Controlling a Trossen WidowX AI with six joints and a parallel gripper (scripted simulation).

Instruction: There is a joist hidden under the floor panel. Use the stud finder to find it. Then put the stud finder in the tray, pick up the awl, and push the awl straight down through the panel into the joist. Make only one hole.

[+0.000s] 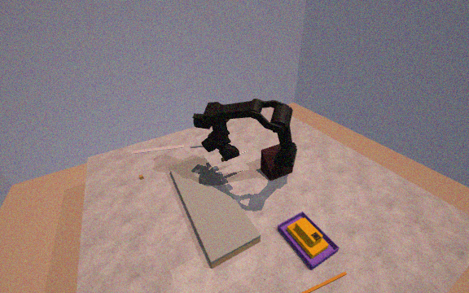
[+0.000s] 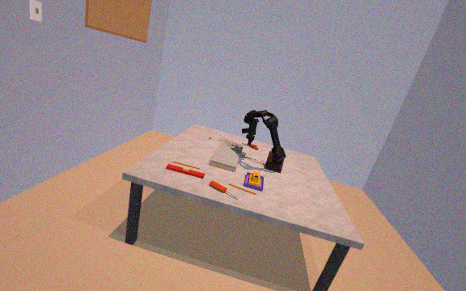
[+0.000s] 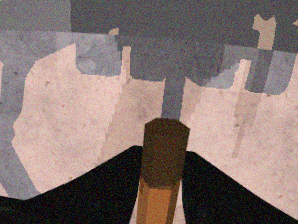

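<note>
The awl lies 60 mm behind my gripper tip and 10 mm to the left of it. The rest, counted from my gripper tip: purple tray (430 mm to the left, 100 mm below, 40 mm behind); then small orange block (330 mm ahead, 250 mm to the right, 100 mm below); then yellow stud finder (440 mm to the left, 60 mm below, 40 mm behind).
</note>
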